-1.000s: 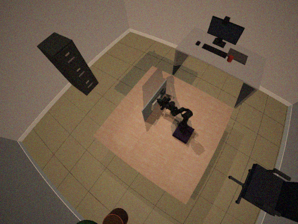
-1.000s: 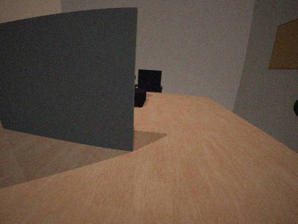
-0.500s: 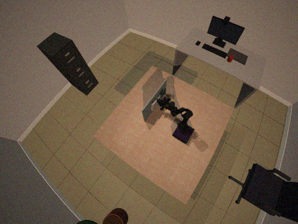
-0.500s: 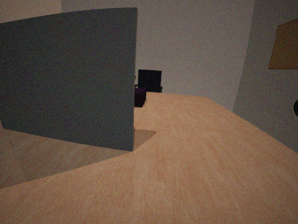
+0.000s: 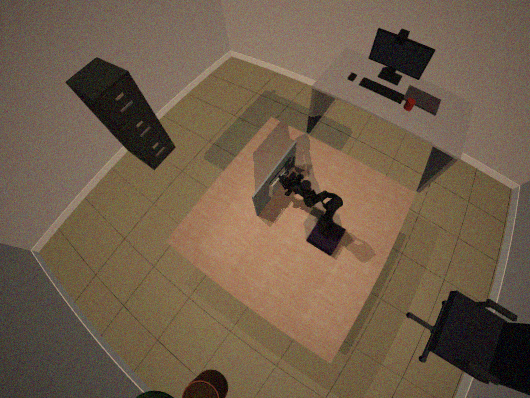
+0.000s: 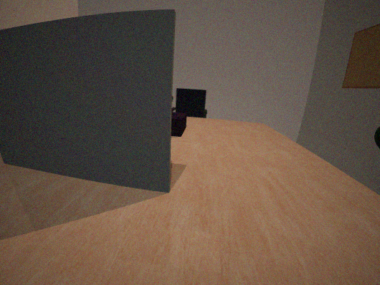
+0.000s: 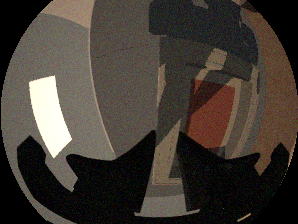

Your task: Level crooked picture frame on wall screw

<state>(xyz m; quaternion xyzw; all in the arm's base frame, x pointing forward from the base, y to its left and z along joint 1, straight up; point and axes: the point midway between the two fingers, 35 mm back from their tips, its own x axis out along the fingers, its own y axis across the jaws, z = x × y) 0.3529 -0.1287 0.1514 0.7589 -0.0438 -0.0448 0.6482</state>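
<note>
Now: the picture frame 1 cm ahead of my gripper tip and 5 cm below it. The rest, counted from my gripper tip: grey wall panel: 2 cm ahead, 2 cm to the right, 7 cm below.
</note>
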